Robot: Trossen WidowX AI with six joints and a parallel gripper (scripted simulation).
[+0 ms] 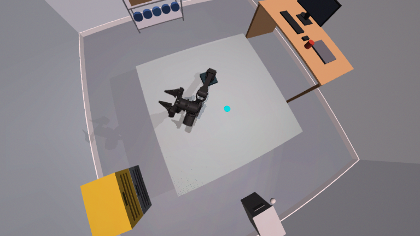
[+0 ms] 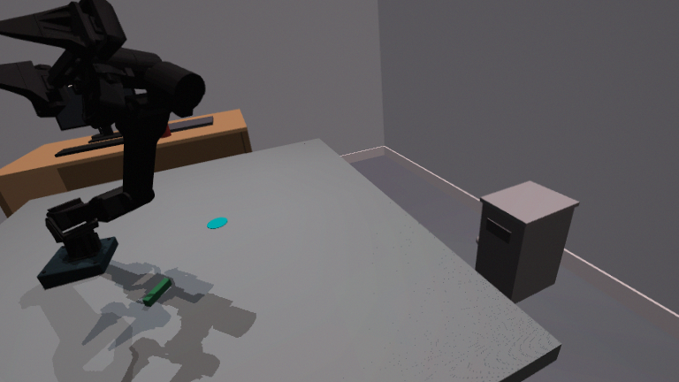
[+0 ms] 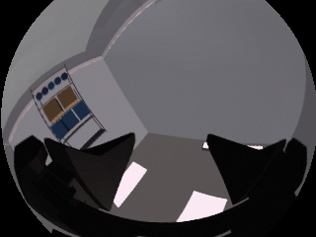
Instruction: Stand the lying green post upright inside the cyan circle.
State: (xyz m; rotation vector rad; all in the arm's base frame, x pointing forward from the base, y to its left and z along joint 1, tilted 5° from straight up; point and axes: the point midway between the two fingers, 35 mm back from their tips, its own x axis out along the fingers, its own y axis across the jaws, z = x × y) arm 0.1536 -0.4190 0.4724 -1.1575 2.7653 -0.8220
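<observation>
Right now the green post is 1 cm ahead of my gripper tip, 20 cm to the left of it and 49 cm below it. The rest, counted from my gripper tip: cyan circle 17 cm ahead, 43 cm to the left, 50 cm below.
</observation>
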